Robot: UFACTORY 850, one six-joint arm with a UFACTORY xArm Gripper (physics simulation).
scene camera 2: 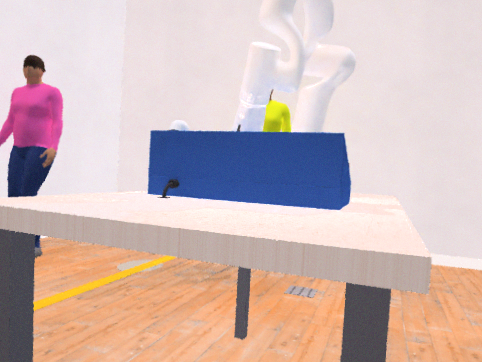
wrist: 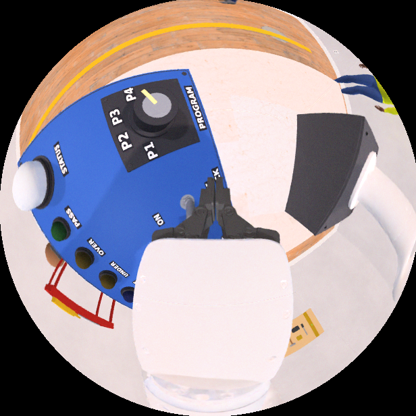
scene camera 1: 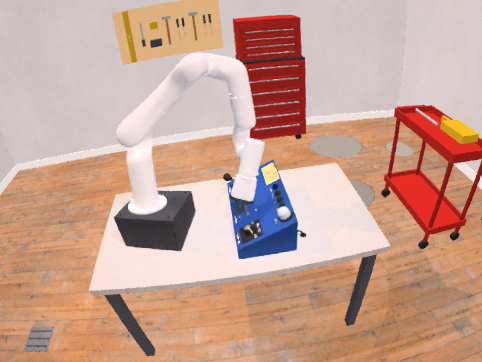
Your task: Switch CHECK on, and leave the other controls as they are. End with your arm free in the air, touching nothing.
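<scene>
The blue console (scene camera 1: 275, 242) (scene camera 2: 250, 167) (wrist: 150, 192) stands on the table. The CHECK toggle (wrist: 188, 204) is a small metal lever in the wrist view, between its ON label (wrist: 158, 219) and the panel edge. Its CHECK label (wrist: 216, 174) is partly covered by the fingers, and its OFF label is hidden. I cannot tell which way the lever is set. My gripper (scene camera 1: 241, 206) (wrist: 215, 186) is shut and empty, low over the panel. Its fingers are right beside the lever, on the side away from ON. Whether they touch is unclear.
The PROGRAM knob (wrist: 157, 106) has its pale pointer toward P4. The white STATUS dome (scene camera 1: 284, 213) (scene camera 2: 179, 125) (wrist: 31, 185) and PASS lamp (wrist: 60, 229) are on the panel. The black base block (scene camera 1: 155, 222) (wrist: 325, 170) carries my arm. A red cart (scene camera 1: 437, 204) stands beyond the table.
</scene>
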